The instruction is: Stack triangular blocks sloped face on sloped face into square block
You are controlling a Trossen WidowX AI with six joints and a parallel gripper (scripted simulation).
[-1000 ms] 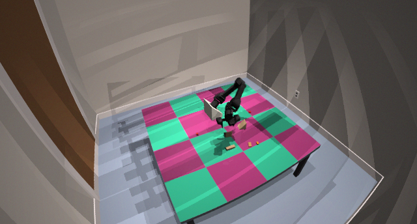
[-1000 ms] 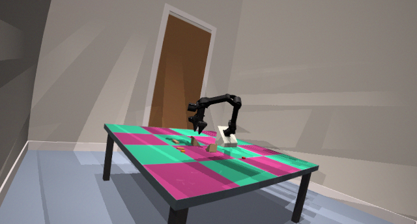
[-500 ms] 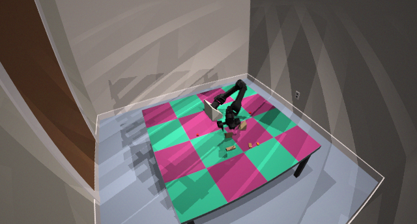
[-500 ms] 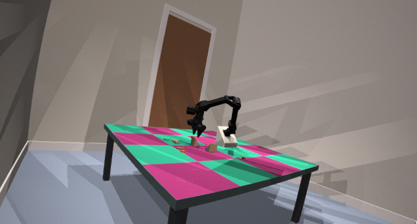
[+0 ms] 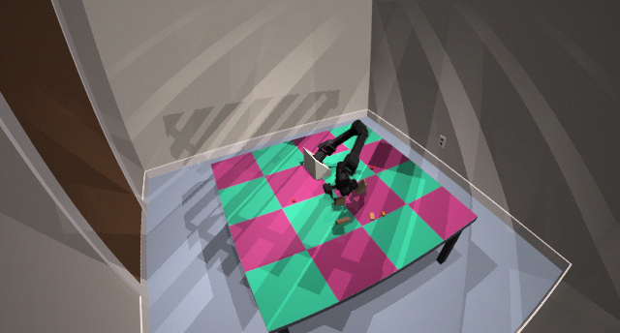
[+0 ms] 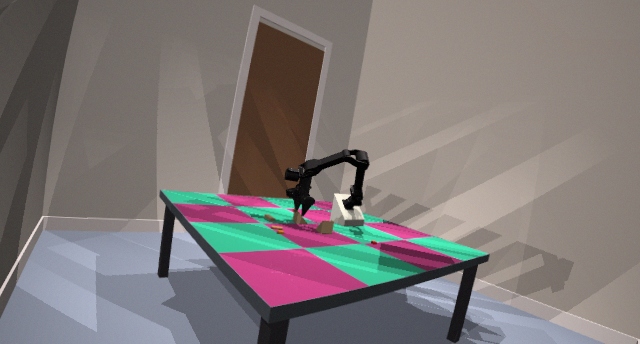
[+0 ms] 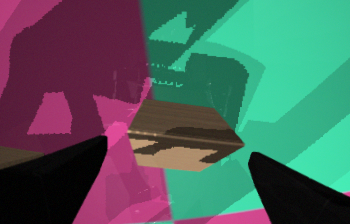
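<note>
Right now the triangular block is 3 cm below my gripper tip. Round my gripper tip: flat wooden bar 13 cm ahead, 5 cm to the right, 4 cm below; then tiny red piece 13 cm behind, 23 cm to the right, 4 cm below.
</note>
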